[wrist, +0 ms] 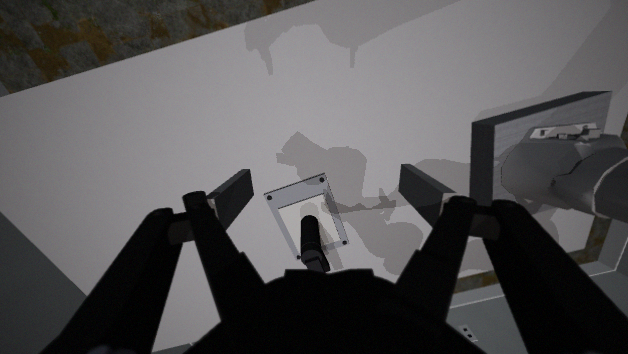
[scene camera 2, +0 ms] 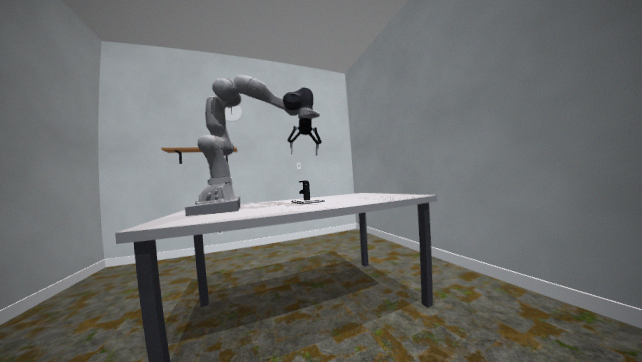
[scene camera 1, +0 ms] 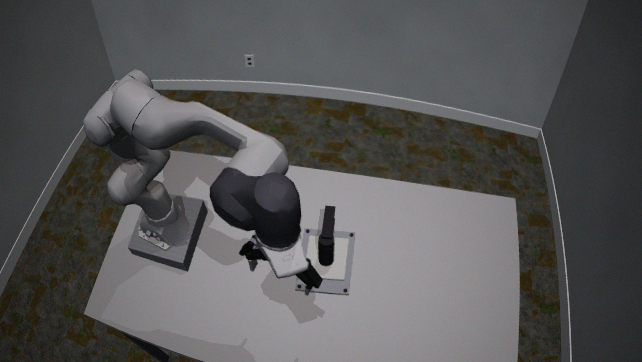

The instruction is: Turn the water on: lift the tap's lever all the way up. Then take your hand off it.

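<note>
The black tap (scene camera 1: 326, 254) (scene camera 2: 307, 191) (wrist: 310, 232) stands upright on a framed plate (scene camera 1: 351, 260) (scene camera 2: 320, 201) (wrist: 295, 189) on the table. Its flat black lever (scene camera 1: 328, 219) (scene camera 2: 303, 182) (wrist: 315, 263) sits at the top of the body and looks about level in scene camera 2. In the wrist view the lever is partly hidden by the gripper's body. My gripper (scene camera 1: 282, 266) (scene camera 2: 304, 152) (wrist: 324, 180) is open with nothing between its fingers. It hangs pointing down, well above the tap and apart from it.
The arm's base block (scene camera 1: 194, 220) (scene camera 2: 212, 207) (wrist: 483, 160) stands at the left end of the white table (scene camera 1: 425, 240) (scene camera 2: 280, 218) (wrist: 150, 125). A wooden shelf (scene camera 2: 182, 149) is on the wall behind the arm. Arm shadows fall on the table near the plate.
</note>
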